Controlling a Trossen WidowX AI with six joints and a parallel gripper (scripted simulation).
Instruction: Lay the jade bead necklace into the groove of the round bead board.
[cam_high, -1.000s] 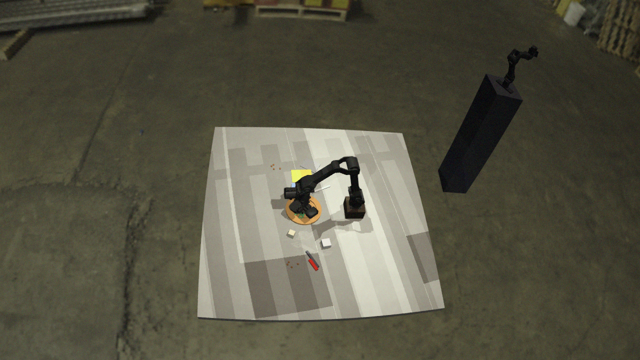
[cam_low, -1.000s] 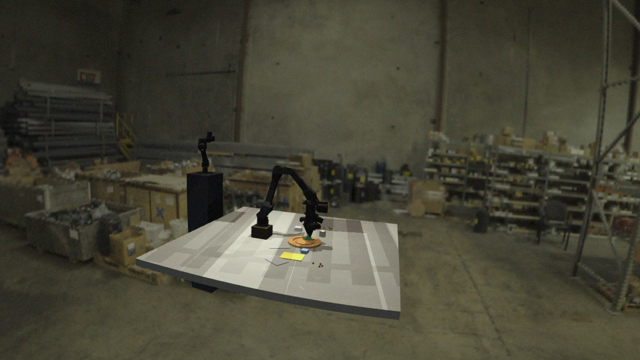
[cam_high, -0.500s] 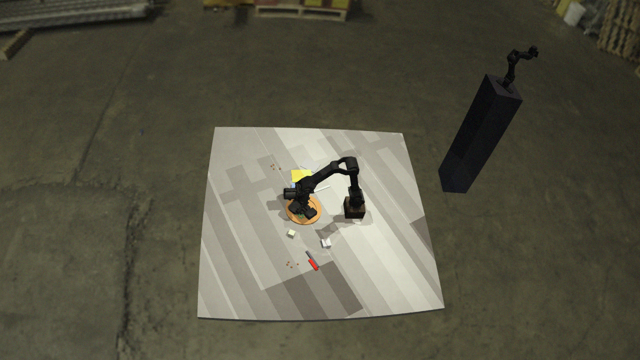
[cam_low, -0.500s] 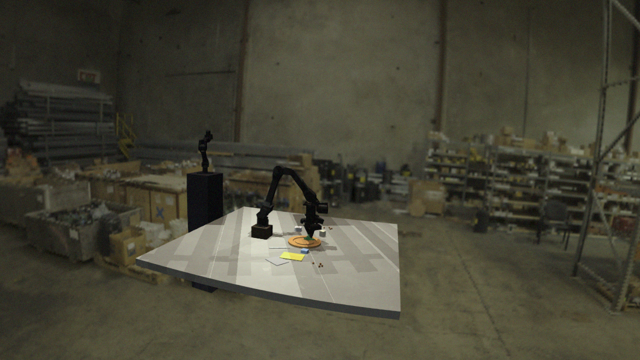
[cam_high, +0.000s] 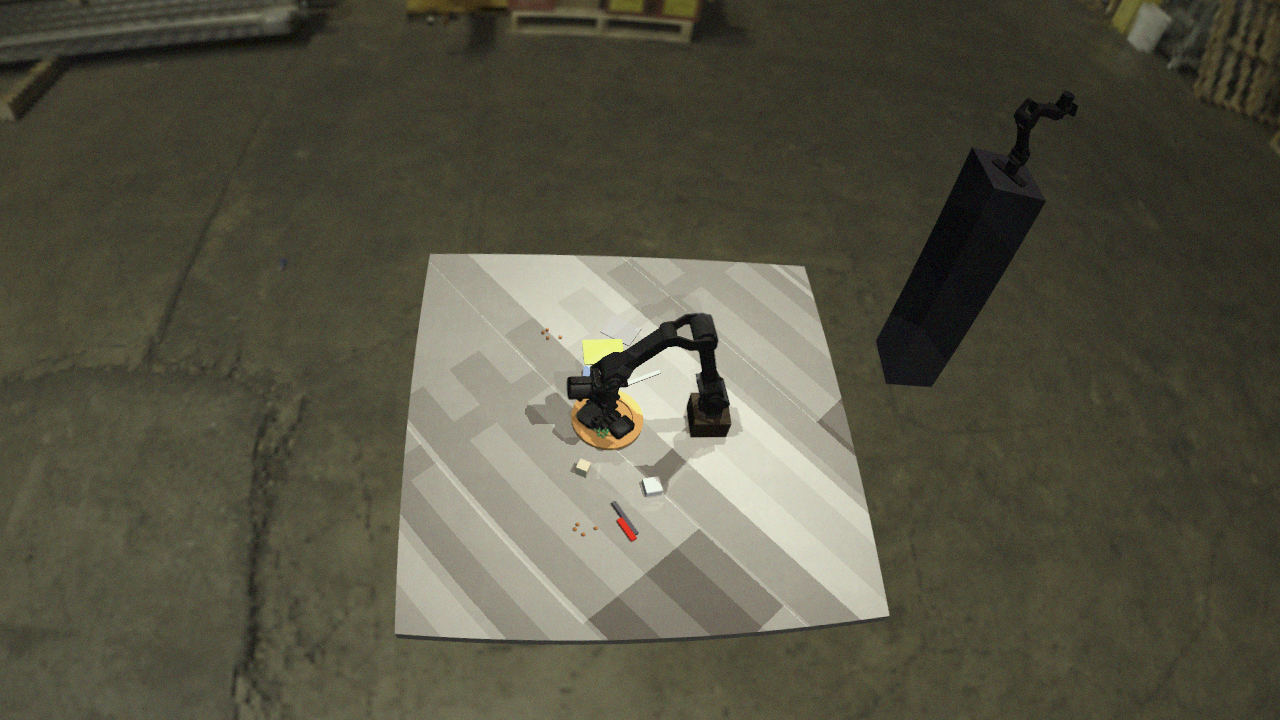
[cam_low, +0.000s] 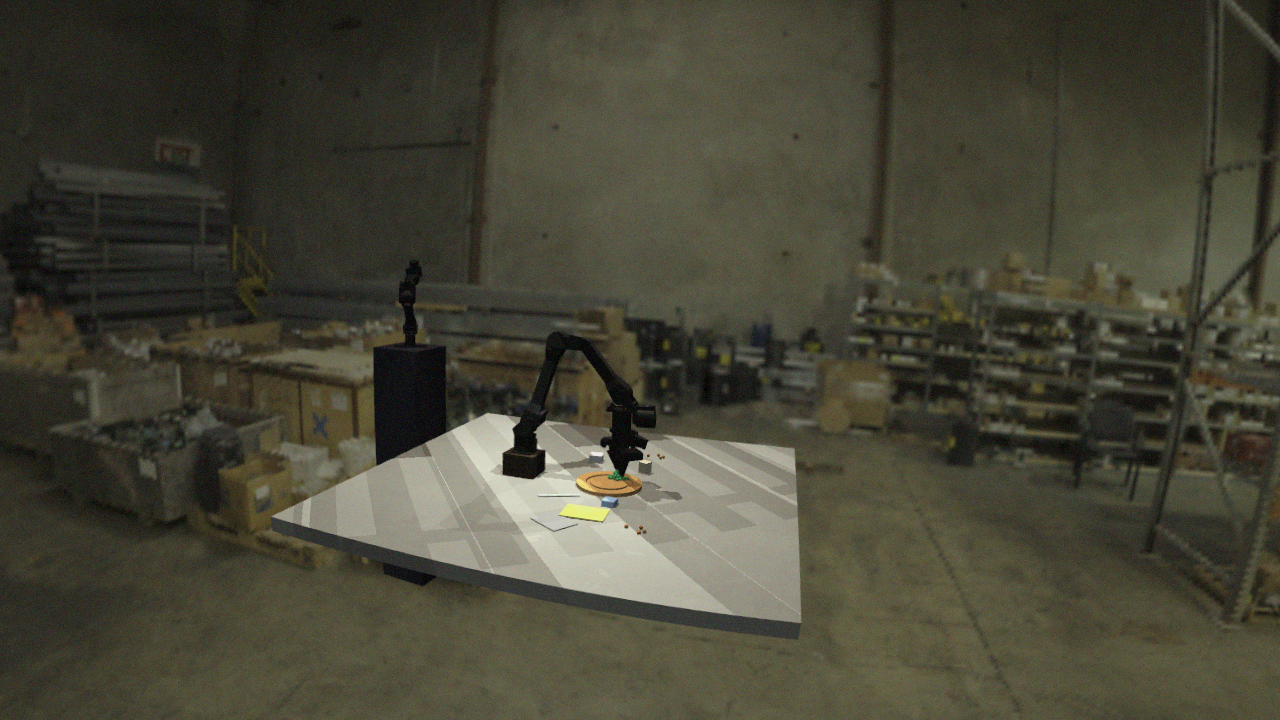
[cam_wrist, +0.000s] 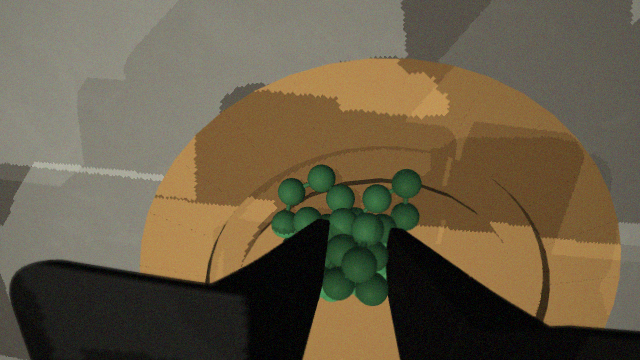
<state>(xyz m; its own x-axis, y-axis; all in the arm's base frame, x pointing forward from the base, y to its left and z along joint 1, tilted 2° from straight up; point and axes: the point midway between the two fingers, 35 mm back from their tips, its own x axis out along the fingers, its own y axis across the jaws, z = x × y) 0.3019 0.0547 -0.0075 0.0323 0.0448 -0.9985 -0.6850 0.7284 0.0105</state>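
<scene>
Now: the cream cube 13 cm to the left of my gripper tip, 4 cm ahead of it and 1 cm below it. Round my gripper tip: yellow pad 28 cm to the right, 2 cm below, 1 cm behind; white strip 19 cm to the right, 12 cm behind, 2 cm below; blue block 19 cm to the right, 3 cm ahead, 2 cm below.
</scene>
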